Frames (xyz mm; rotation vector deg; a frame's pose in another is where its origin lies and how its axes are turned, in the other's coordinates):
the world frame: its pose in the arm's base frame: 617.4 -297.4 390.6 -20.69 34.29 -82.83
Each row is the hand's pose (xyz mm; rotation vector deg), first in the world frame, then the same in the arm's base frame.
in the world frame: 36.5 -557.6 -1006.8 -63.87 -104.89 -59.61
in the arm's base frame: -421.3 -270.7 -105.8 -156.55 -30.31 -48.62
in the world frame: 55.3 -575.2 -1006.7 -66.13 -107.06 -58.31
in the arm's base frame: -435.2 -291.2 -98.7 -158.17 -30.59 -44.62
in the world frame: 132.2 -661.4 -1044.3 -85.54 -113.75 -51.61
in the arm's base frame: -525.8 -371.8 -92.1 -169.59 -23.93 -21.60
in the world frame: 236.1 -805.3 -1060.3 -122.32 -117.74 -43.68
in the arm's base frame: -650.3 -488.0 -39.6 171.50 7.59 -16.60
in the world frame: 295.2 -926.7 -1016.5 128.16 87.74 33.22
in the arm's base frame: -722.5 -564.9 55.4 145.26 -8.45 -43.30
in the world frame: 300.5 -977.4 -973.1 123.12 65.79 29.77
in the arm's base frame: -738.4 -580.9 118.5 125.53 -15.96 -52.96
